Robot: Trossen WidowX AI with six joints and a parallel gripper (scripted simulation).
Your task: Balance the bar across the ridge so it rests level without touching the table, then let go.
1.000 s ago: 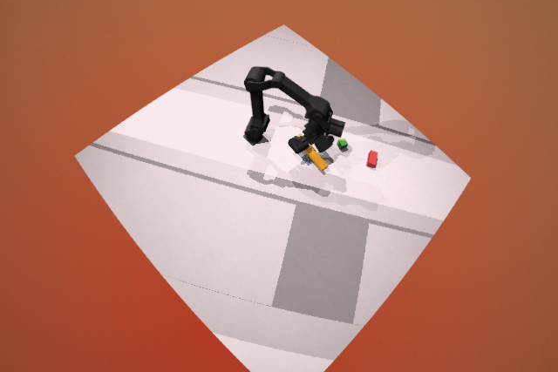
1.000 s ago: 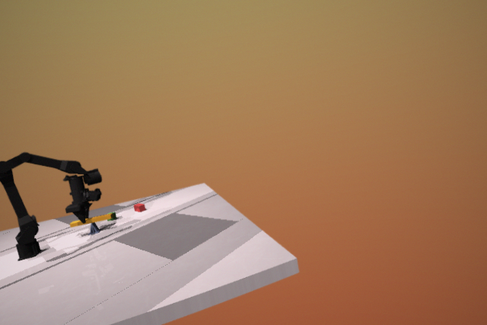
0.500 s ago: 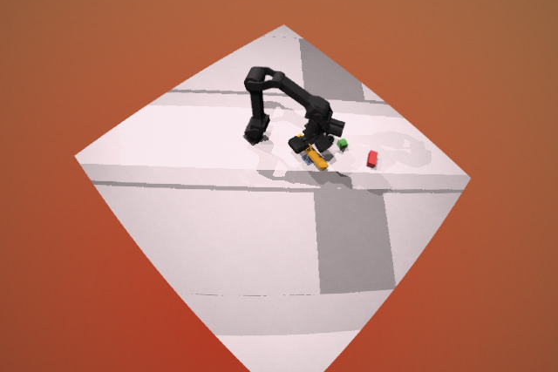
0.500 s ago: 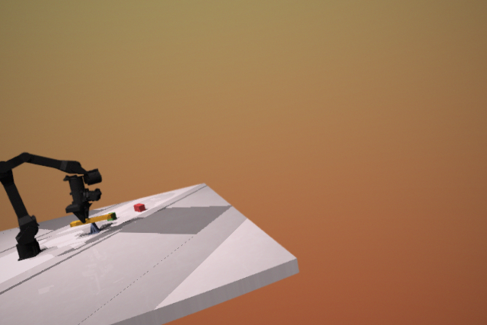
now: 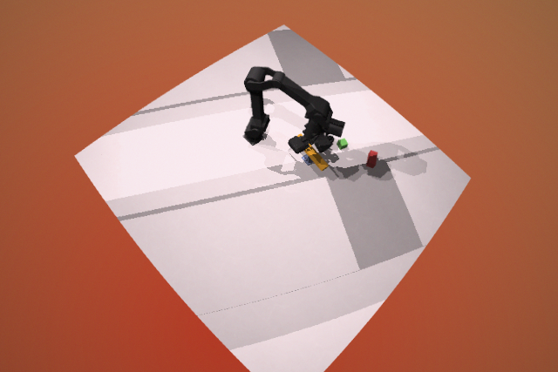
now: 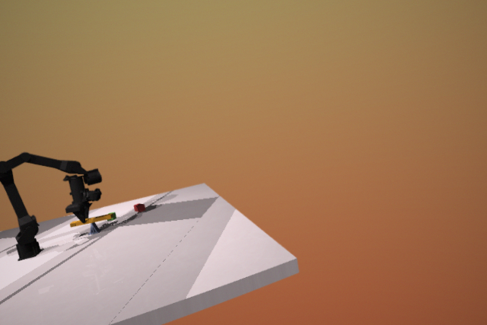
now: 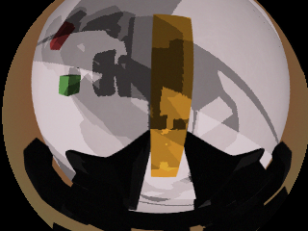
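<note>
Now: the orange bar 30 mm ahead of my gripper tip. Round my gripper tip: red block: 220 mm ahead, 200 mm to the left, 40 mm below; green cube: 80 mm ahead, 160 mm to the left, 40 mm below.
</note>
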